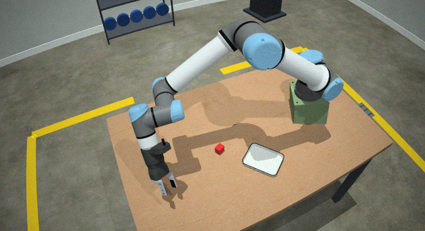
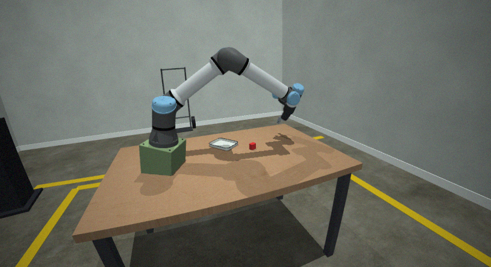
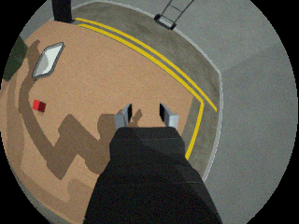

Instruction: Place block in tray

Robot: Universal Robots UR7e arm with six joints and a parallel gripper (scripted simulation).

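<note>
The red block lies 310 mm behind my hand, 90 mm to the right of it and 100 mm below it. The rest, counted from my hand: white tray (440 mm behind, 70 mm to the left, 110 mm below).
</note>
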